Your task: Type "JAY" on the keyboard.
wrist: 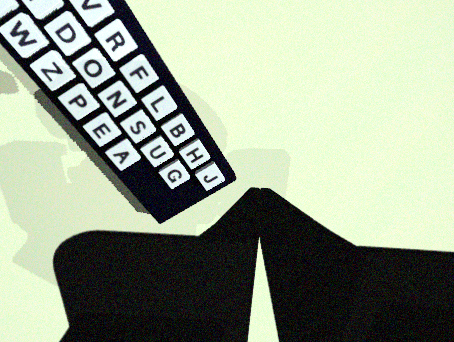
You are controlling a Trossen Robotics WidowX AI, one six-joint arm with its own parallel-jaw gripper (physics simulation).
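Frame: origin at the arm's base, x ahead, y left, z up, level; millimetres.
Where they show: gripper, fingertip midpoint: (258,197).
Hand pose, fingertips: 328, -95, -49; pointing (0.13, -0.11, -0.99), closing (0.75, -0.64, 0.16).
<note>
Each offset is from my fingertips to the top centre of the thing, as dx, dy, dz. "*": to the spot under its first point. Level surfaces: height alone.
The dark keyboard @[* -68, +4, -71] (157,202) with white lettered keys lies slanted from the top left to the middle of the wrist view. The J key @[-26, -4, -66] (210,176) is at its near right corner, beside the H key @[-23, +15, -66] (194,152). The A key @[-58, +44, -66] (123,157) is at the near end of the left row. The Y key does not show; the keyboard's far end is cut off by the frame's top left edge. My gripper (258,197) is shut and empty. Its tips appear just right of and below the J key, past the keyboard's corner. Their height above the table is hard to tell.
The pale table top @[dz -82] (350,100) surrounds the keyboard. Soft grey shadows fall on it left of the keyboard and behind the fingertips. The black fingers hide the lower part of the view.
</note>
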